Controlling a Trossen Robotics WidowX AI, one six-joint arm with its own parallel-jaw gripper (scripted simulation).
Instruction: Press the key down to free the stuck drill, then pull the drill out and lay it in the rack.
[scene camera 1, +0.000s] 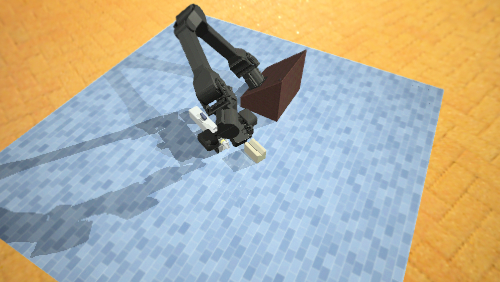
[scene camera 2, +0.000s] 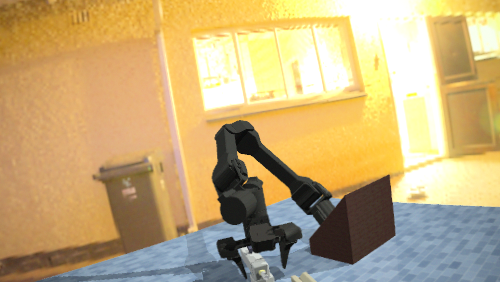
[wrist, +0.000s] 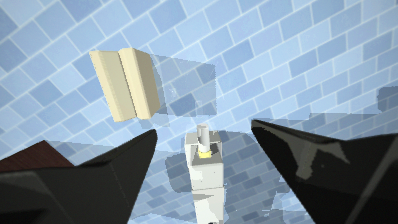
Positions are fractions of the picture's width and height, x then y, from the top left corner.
Labels:
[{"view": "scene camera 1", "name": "my gripper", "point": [0.46, 0.52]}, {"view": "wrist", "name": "my gripper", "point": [0.51, 0.57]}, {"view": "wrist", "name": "rack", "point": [0.32, 0.34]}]

